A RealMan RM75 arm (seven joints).
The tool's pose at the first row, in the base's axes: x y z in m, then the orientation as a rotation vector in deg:
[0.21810 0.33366 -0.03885 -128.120 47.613 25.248]
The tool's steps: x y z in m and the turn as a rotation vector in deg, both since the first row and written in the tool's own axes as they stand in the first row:
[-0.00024 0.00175 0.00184 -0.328 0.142 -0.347]
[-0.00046 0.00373 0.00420 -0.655 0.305 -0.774]
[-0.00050 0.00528 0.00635 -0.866 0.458 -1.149]
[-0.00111 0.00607 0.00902 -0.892 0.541 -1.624]
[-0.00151 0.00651 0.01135 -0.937 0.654 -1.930]
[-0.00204 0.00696 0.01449 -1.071 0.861 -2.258]
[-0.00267 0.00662 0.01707 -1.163 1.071 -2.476]
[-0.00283 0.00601 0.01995 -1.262 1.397 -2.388]
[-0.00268 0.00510 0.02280 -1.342 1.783 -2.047]
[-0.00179 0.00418 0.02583 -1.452 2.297 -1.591]
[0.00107 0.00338 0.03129 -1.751 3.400 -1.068]
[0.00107 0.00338 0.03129 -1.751 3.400 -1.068]
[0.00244 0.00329 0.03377 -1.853 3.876 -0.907]
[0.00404 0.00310 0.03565 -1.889 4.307 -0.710]
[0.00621 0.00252 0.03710 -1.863 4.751 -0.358]
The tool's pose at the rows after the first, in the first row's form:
[0.21662 0.33412 -0.04087 -128.589 47.270 25.096]
[0.21496 0.33481 -0.04339 -129.090 46.845 24.883]
[0.21374 0.33551 -0.04563 -129.462 46.478 24.645]
[0.21257 0.33725 -0.04757 -129.667 45.969 24.342]
[0.21182 0.33885 -0.04920 -129.847 45.670 24.097]
[0.21091 0.34107 -0.05134 -130.152 45.388 23.782]
[0.21050 0.34338 -0.05264 -130.385 45.237 23.495]
[0.21059 0.34584 -0.05426 -130.576 45.501 23.230]
[0.21112 0.34831 -0.05587 -130.694 46.091 23.010]
[0.21219 0.35059 -0.05799 -130.851 46.880 22.718]
[0.21445 0.35368 -0.06288 -131.381 48.041 21.900]
[0.21445 0.35368 -0.06288 -131.381 48.041 21.900]
[0.21535 0.35491 -0.06527 -131.602 48.468 21.501]
[0.21653 0.35566 -0.06732 -131.732 48.918 21.135]
[0.21841 0.35607 -0.06917 -131.758 49.558 20.797]

